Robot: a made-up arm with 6 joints. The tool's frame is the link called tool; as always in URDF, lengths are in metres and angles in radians. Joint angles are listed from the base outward.
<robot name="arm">
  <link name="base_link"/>
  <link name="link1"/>
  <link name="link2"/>
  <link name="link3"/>
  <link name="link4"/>
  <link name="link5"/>
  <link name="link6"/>
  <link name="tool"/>
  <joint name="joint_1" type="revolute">
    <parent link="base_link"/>
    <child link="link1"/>
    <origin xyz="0 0 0.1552" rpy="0 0 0"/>
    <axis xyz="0 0 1"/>
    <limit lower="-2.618" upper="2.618"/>
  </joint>
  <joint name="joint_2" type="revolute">
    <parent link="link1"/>
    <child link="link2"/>
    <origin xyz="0 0 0" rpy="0 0 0"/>
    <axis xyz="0.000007 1 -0.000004"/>
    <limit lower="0" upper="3.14"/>
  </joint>
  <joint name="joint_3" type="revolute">
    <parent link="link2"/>
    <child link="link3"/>
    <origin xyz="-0.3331 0 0.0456" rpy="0 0 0"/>
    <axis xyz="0.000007 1 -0.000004"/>
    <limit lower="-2.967" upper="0"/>
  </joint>
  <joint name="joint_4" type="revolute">
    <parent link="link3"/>
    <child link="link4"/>
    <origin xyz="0.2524 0 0.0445" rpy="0 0 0"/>
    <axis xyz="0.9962 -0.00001 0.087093"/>
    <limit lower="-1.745" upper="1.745"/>
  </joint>
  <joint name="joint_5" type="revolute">
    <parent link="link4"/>
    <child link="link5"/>
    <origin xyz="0 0 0" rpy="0 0 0"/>
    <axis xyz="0.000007 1 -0.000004"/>
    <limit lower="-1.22" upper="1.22"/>
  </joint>
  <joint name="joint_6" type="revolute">
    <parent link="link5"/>
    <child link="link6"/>
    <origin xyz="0.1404 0 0.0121" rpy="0 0 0"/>
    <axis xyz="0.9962 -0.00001 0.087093"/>
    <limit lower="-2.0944" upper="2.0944"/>
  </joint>
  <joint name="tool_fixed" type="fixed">
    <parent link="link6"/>
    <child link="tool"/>
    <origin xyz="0 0 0" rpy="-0.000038 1.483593 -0.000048"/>
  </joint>
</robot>
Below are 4 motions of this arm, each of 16 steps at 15 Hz.
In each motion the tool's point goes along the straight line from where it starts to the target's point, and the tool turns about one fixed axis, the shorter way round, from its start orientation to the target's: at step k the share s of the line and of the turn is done. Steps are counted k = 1, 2, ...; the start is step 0. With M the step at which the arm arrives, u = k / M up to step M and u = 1 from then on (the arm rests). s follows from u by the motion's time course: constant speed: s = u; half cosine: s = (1 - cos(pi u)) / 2; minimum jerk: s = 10 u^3 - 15 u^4 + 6 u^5.
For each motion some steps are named. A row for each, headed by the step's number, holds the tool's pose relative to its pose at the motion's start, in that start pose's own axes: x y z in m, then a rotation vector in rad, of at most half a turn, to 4 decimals.
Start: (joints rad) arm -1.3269 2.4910 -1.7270 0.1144 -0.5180 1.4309
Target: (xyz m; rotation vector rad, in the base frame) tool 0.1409 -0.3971 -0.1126 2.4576 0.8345 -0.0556
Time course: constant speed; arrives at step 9
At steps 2, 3, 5, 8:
2: 0.0113 -0.0664 -0.0404 0.1850 0.0553 -0.0820
3: 0.0169 -0.0996 -0.0605 0.2775 0.0830 -0.1229
5: 0.0282 -0.1661 -0.1009 0.4625 0.1383 -0.2049
8: 0.0451 -0.2657 -0.1614 0.7400 0.2212 -0.3278

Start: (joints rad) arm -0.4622 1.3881 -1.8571 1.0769 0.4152 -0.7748
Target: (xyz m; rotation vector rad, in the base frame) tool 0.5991 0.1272 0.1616 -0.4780 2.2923 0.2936
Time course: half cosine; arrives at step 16
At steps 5, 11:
5: 0.1372 0.0361 0.0209 -0.1048 0.2461 -0.0376
11: 0.4801 0.1265 0.0733 -0.3667 0.8613 -0.1318

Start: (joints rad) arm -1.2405 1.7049 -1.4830 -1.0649 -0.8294 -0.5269
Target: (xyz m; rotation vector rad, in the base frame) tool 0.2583 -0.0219 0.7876 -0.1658 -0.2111 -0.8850
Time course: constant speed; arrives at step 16
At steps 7, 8, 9, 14, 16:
7: -0.1374 -0.1481 -0.0334 0.5569 -0.4171 0.3944
8: -0.1571 -0.1692 -0.0382 0.6365 -0.4767 0.4508
9: -0.1767 -0.1904 -0.0430 0.7160 -0.5362 0.5071
14: -0.2749 -0.2961 -0.0669 1.1138 -0.8342 0.7888
16: -0.3142 -0.3384 -0.0764 1.2729 -0.9533 0.9015

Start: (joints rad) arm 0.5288 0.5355 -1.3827 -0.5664 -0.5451 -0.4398
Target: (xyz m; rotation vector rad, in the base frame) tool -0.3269 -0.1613 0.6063 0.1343 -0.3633 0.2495
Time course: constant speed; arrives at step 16
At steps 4, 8, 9, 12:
4: -0.0406 -0.0431 -0.0371 0.1321 -0.0764 0.1406
8: -0.0812 -0.0862 -0.0742 0.2642 -0.1529 0.2812
9: -0.0913 -0.0970 -0.0834 0.2972 -0.1720 0.3164
12: -0.1218 -0.1293 -0.1112 0.3963 -0.2293 0.4218

